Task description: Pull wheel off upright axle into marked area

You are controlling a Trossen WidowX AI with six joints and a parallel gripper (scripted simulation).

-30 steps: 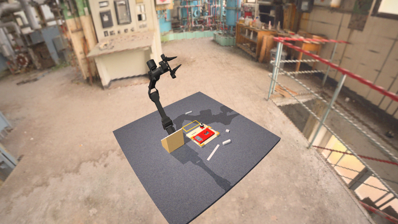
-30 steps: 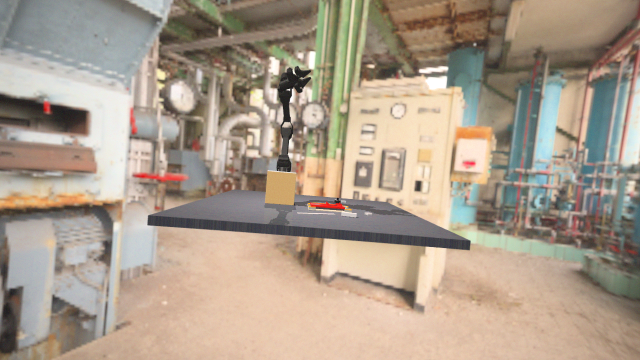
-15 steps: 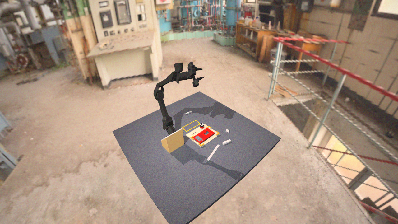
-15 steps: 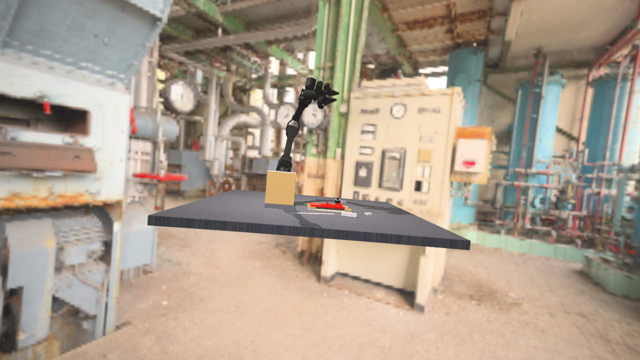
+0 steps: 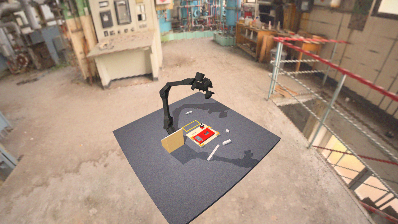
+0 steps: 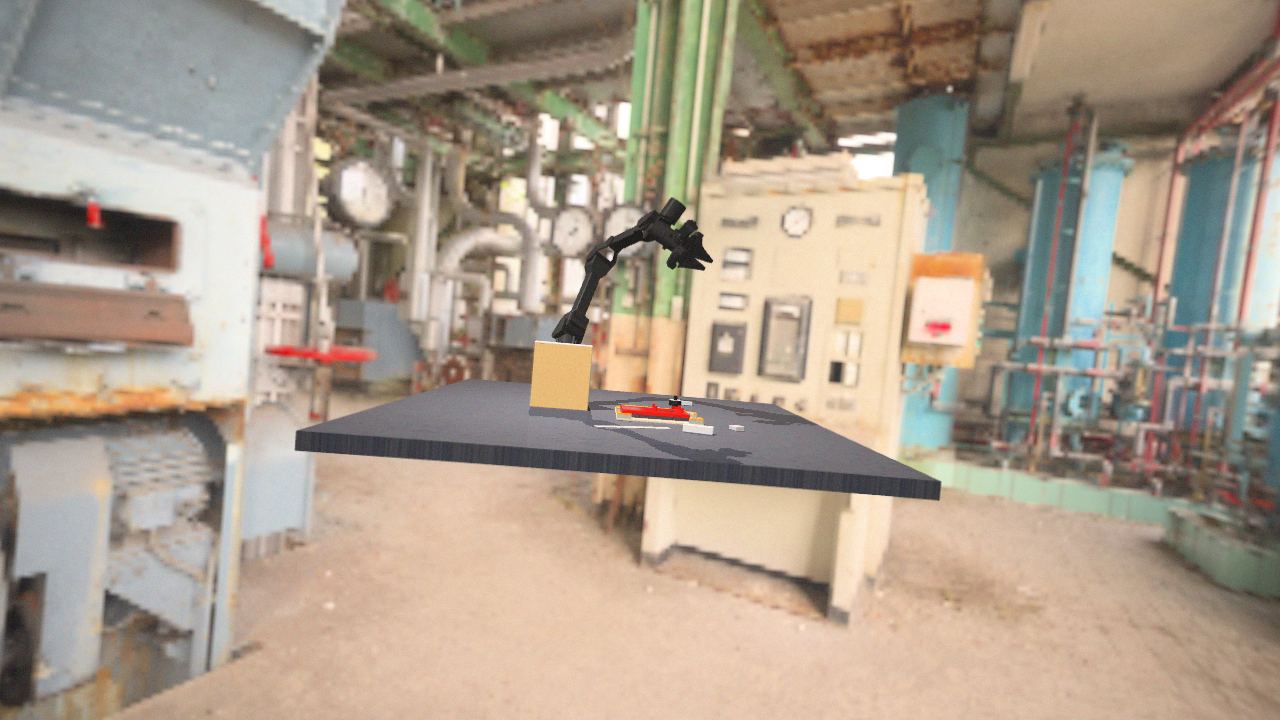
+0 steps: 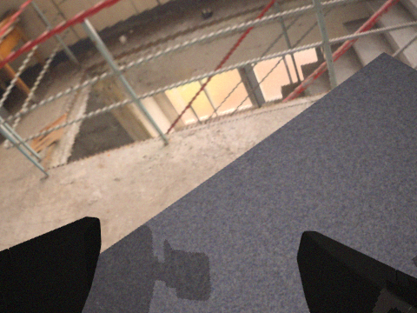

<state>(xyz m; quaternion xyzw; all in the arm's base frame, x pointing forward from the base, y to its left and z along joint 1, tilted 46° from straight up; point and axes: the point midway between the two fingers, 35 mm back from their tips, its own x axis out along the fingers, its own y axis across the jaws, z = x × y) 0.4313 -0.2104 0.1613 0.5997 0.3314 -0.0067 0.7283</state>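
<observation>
The black wheel is 43 cm below my gripper tip, 11 cm to the left of it and 6 cm behind it. Also, from my gripper tip: white strip (47 cm below, 23 cm to the right, 17 cm behind).
</observation>
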